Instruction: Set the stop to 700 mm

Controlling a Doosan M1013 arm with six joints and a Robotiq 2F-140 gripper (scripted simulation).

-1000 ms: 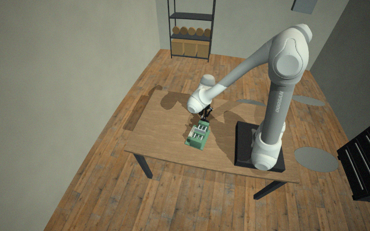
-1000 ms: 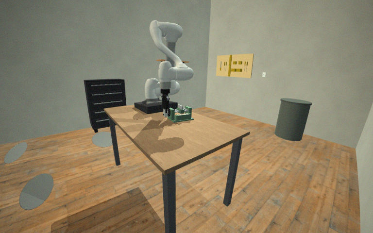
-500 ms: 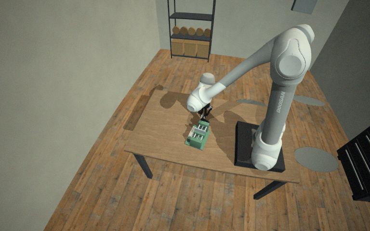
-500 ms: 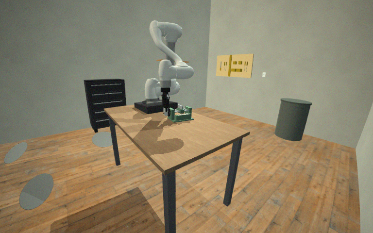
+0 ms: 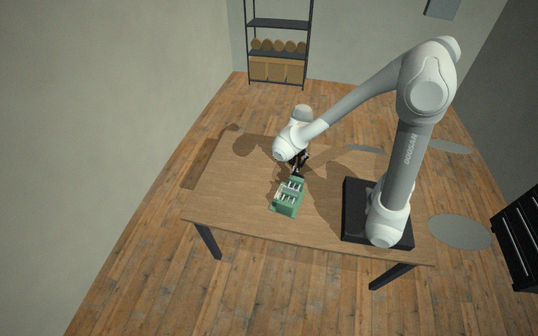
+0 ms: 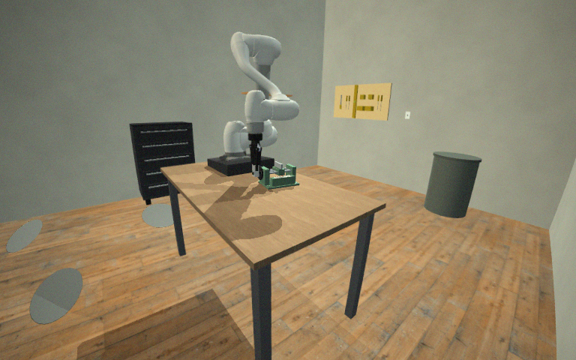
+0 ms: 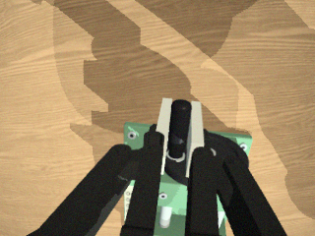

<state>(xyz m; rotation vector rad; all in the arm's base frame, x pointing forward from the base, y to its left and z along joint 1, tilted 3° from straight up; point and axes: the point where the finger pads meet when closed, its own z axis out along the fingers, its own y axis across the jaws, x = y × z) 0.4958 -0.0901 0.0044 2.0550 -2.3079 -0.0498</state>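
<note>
Right now my hand is 15 cm to the right of the green stop fixture and 1 cm above it. The rest, counted from my hand: black crank handle (2 cm below).
</note>
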